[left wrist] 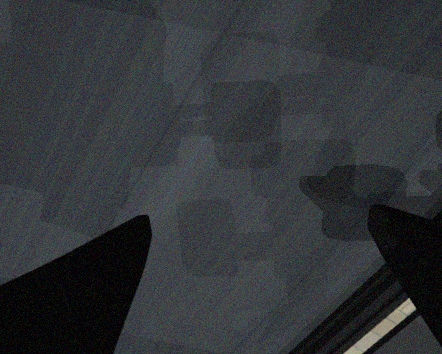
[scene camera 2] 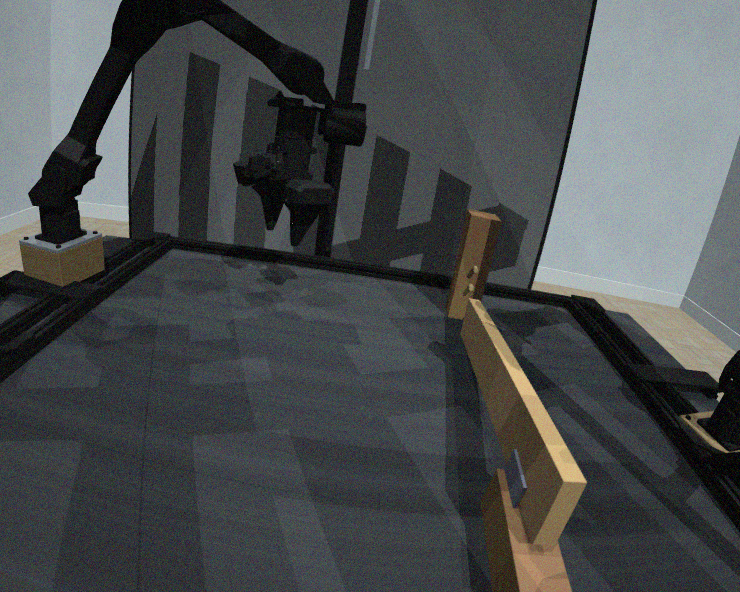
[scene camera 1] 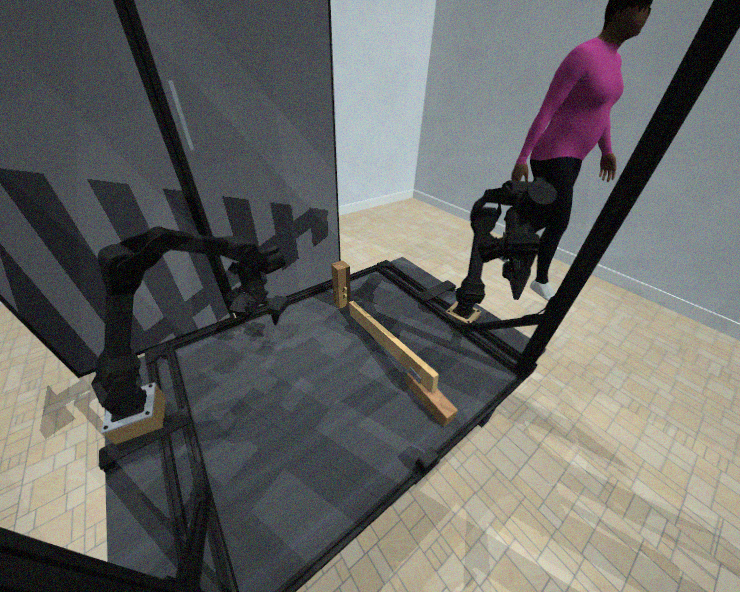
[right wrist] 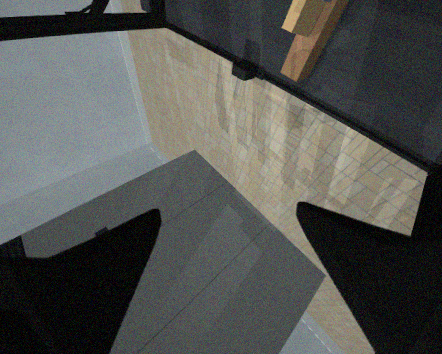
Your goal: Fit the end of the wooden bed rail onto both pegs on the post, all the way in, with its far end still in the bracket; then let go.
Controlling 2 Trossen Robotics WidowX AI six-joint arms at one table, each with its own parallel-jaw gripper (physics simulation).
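Where they show: left gripper, fingertip midpoint: (left wrist: 257, 220) (scene camera 2: 281, 237) (scene camera 1: 263, 321); right gripper, fingertip midpoint: (scene camera 1: 517, 293) (right wrist: 228, 211); left arm's base at its link origin: (scene camera 2: 61, 236) (scene camera 1: 129, 405); right arm's base at its link origin: (scene camera 2: 724, 433) (scene camera 1: 463, 311).
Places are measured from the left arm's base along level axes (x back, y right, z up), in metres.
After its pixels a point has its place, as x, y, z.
The wooden rail (scene camera 1: 394, 346) @[-0.680, 0.109, -0.003] (scene camera 2: 512, 410) @[-0.684, 0.145, -0.003] lies along the table. Its far end stands in the blue-grey bracket (scene camera 2: 515, 478) @[-0.688, 0.215, -0.022] on a wooden block (scene camera 1: 441, 407) @[-0.702, 0.318, -0.038] (scene camera 2: 543, 571) @[-0.711, 0.291, -0.038]; this end of the rail (right wrist: 307, 15) @[-0.714, 0.247, 0.008] also shows in the right wrist view. Its other end is near the upright post (scene camera 1: 338, 283) @[-0.629, -0.210, 0.036] (scene camera 2: 475, 246) @[-0.645, -0.210, 0.046], apart from it; both pegs (scene camera 2: 470, 280) @[-0.650, -0.210, -0.013] show bare. My left gripper (scene camera 1: 257, 311) @[-0.346, -0.143, 0.016] (scene camera 2: 283, 231) @[-0.346, -0.143, 0.016] (left wrist: 257, 220) @[-0.346, -0.143, 0.016] is open and empty, above the table left of the post. My right gripper (scene camera 1: 517, 296) @[-0.855, 0.295, 0.273] (right wrist: 228, 211) @[-0.855, 0.295, 0.273] is open and empty, high beyond the table's right side, away from the rail.
Black frame bars edge the dark table (scene camera 1: 277, 432) @[-0.303, 0.171, -0.085]. A dark panel (scene camera 1: 259, 92) stands behind it. A slanted black pole (scene camera 1: 635, 179) @[-1.010, 0.326, 0.508] rises at the right corner. A person in a pink top (scene camera 1: 577, 98) stands behind the right arm.
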